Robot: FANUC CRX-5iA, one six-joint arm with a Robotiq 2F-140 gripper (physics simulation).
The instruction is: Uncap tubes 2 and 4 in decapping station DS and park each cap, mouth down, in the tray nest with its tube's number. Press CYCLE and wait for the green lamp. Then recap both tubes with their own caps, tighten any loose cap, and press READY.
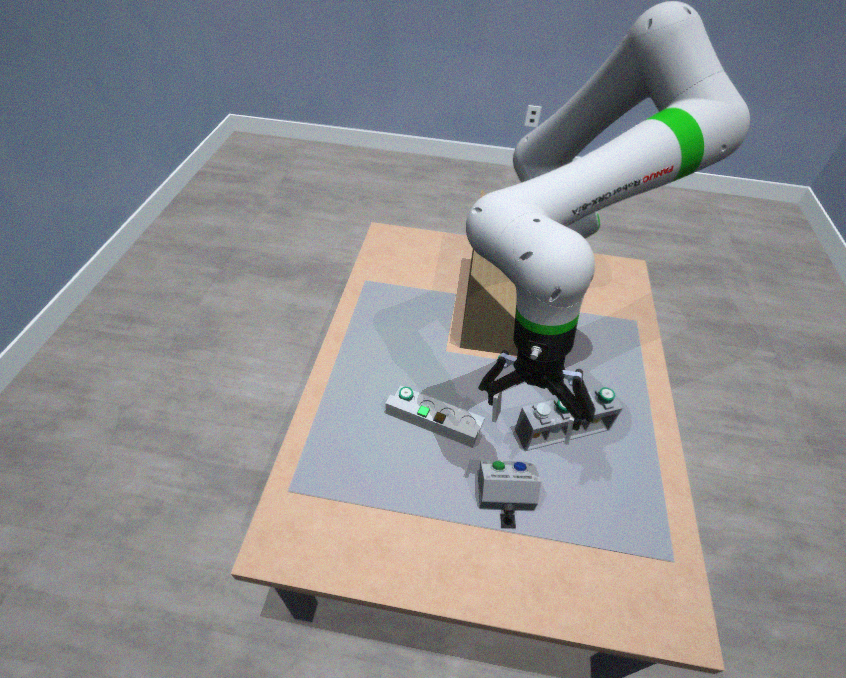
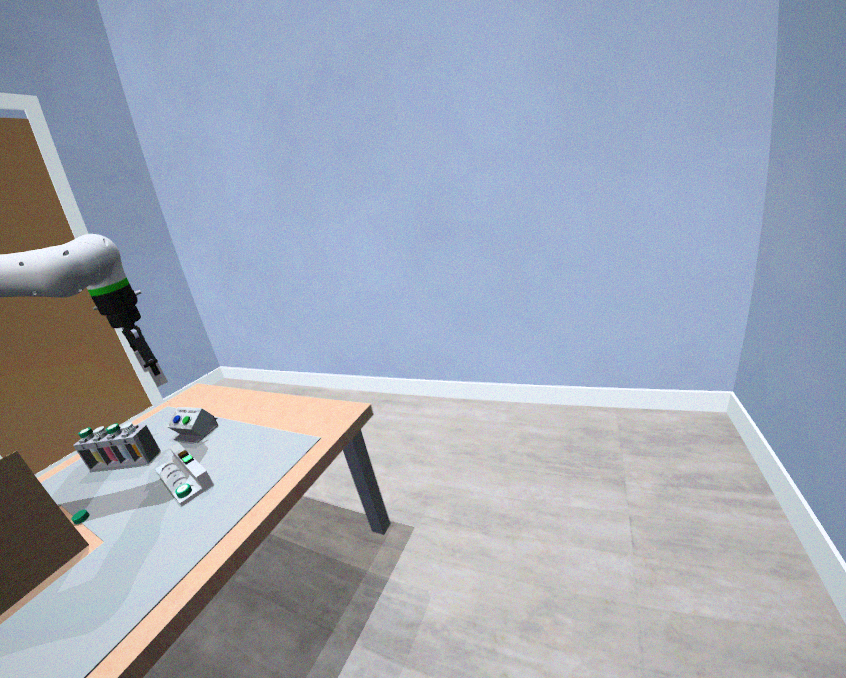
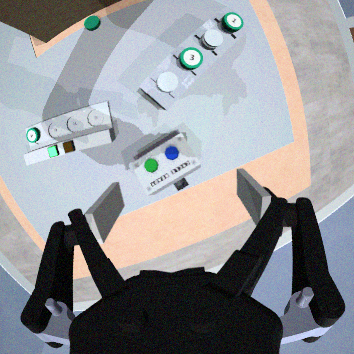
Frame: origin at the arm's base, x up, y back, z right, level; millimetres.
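Seen in the pictures: gripper, between the fingertips: (image 1: 531,426) (image 2: 155,376) (image 3: 177,187).
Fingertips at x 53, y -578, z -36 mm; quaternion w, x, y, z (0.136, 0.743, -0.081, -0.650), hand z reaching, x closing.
Note:
A point is followed by its place in that frame.
My gripper (image 1: 538,415) {x 53, y -578, z -36 mm} (image 2: 154,370) {x 53, y -578, z -36 mm} (image 3: 177,187) {x 53, y -578, z -36 mm} is wide open and empty, above the table. In station DS (image 1: 534,436) (image 3: 151,95), tubes 1 and 3 wear green-rimmed caps, cap 1 (image 3: 233,21) {x -43, y -408, z -228 mm} and cap 3 (image 3: 191,58) {x -43, y -448, z -132 mm}. Tube 2 (image 3: 213,38) {x -45, y -428, z -181 mm} and tube 4 (image 3: 167,81) {x -45, y -466, z -85 mm} show pale round tops without green caps. The tray (image 1: 462,432) {x -120, y -503, z 80 mm} (image 3: 105,112) {x -153, y -455, z 41 mm} holds one green-rimmed cap (image 1: 406,393) {x -139, y -404, z 219 mm} (image 2: 183,489) {x -140, y -399, z 227 mm} (image 3: 33,134) {x -139, y -403, z 214 mm} in an end nest; its number is unclear. The green lamp (image 1: 423,410) {x -110, y -464, z 173 mm} (image 3: 53,151) {x -111, y -467, z 169 mm} is lit. Another green cap (image 2: 80,516) {x -150, y -249, z -4 mm} (image 3: 92,22) {x -150, y -255, z -19 mm} lies on the mat.
The button box (image 1: 508,490) {x -101, y -636, z -20 mm} (image 2: 200,425) {x -124, y -600, z 35 mm} has a green button (image 1: 498,465) {x -92, y -588, z 2 mm} (image 3: 151,165) {x -94, y -585, z -1 mm} and a blue button (image 1: 520,466) {x -92, y -584, z -43 mm} (image 3: 172,152) {x -94, y -580, z -46 mm}; their labels are unreadable. A dark lamp (image 1: 439,417) {x -111, y -477, z 135 mm} (image 3: 69,146) {x -111, y -477, z 130 mm} sits beside the green lamp. A brown panel (image 1: 488,310) {x -13, y -218, z 46 mm} (image 2: 31,536) {x -71, y -154, z 99 mm} stands near the loose cap.

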